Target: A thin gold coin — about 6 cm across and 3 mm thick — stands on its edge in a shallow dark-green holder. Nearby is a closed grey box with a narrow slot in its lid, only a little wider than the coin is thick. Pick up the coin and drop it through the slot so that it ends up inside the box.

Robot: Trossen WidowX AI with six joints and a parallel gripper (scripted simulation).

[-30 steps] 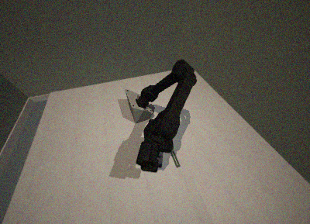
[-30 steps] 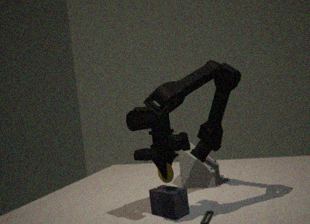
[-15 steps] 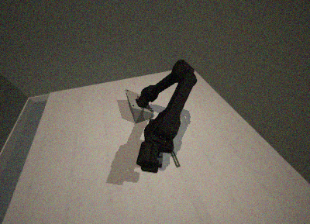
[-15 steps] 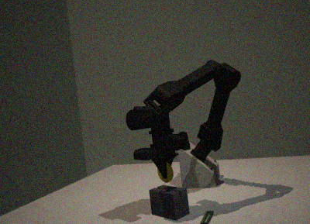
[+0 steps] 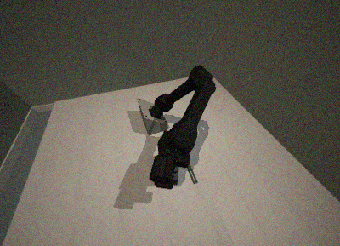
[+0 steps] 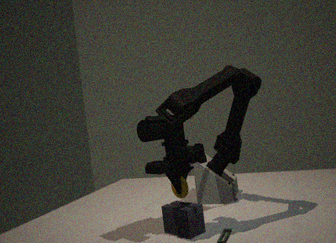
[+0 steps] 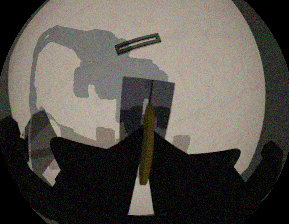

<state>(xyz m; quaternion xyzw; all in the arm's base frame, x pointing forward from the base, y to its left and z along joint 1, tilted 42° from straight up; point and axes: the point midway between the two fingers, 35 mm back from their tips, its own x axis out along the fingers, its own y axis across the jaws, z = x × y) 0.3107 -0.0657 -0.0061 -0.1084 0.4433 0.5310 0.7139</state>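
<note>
My gripper tip is 2 cm below the coin.
</note>
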